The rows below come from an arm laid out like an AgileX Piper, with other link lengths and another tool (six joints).
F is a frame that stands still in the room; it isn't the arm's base.
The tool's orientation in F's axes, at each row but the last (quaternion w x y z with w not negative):
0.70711 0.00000 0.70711 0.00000
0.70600 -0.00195 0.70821 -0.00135
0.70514 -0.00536 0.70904 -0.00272
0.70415 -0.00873 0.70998 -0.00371
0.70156 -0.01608 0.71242 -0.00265
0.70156 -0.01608 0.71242 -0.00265
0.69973 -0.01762 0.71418 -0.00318
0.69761 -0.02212 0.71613 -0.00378
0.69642 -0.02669 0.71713 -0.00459
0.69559 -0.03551 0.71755 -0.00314
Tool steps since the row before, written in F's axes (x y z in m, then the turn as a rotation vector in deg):
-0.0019 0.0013 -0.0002 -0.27 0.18 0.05
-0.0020 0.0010 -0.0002 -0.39 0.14 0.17
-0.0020 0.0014 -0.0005 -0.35 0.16 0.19
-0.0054 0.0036 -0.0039 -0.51 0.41 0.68
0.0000 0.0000 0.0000 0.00 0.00 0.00
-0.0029 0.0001 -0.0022 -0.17 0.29 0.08
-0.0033 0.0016 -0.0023 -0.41 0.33 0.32
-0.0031 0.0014 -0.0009 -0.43 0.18 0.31
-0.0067 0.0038 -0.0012 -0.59 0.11 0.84
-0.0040 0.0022 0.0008 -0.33 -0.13 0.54
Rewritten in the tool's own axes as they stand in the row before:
0.0002 0.0013 -0.0019 -0.05 0.18 -0.27
0.0002 0.0010 -0.0020 -0.17 0.14 -0.39
0.0005 0.0014 -0.0020 -0.19 0.16 -0.35
0.0039 0.0037 -0.0053 -0.68 0.40 -0.51
0.0000 0.0000 0.0000 0.00 0.00 0.00
0.0022 0.0002 -0.0029 -0.09 0.29 -0.17
0.0023 0.0017 -0.0032 -0.32 0.33 -0.41
0.0009 0.0015 -0.0030 -0.31 0.18 -0.43
0.0012 0.0041 -0.0065 -0.83 0.09 -0.61
-0.0008 0.0023 -0.0039 -0.52 -0.14 -0.35

